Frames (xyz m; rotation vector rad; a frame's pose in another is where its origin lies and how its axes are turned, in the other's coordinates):
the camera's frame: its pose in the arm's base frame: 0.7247 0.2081 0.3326 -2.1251 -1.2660 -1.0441
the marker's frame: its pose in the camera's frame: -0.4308 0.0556 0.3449 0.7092 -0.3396 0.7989
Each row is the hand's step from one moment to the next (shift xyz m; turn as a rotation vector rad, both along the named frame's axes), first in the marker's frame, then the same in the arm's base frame.
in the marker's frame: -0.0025 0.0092 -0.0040 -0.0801 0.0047 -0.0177
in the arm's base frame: 0.0027 -0.0074 -0.0067 -0.0611 -0.0536 -0.0121
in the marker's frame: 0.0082 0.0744 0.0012 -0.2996 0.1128 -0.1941
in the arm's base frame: 0.0348 -0.0191 -0.0635 -0.1486 -0.3364 -0.0699
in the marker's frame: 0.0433 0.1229 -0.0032 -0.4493 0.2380 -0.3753
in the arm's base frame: 0.0848 -0.0219 -0.0965 -0.1681 -0.5960 -0.1263
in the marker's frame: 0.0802 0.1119 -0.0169 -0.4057 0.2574 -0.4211
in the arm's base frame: 0.1171 -0.0123 -0.0733 -0.1076 -0.6194 -0.1136
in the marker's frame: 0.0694 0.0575 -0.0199 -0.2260 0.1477 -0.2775
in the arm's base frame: 0.0882 -0.0024 -0.0269 -0.0436 -0.3818 -0.0475
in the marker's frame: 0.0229 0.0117 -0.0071 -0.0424 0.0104 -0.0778
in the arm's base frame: 0.0266 0.0011 -0.0023 -0.0059 -0.0872 0.0178
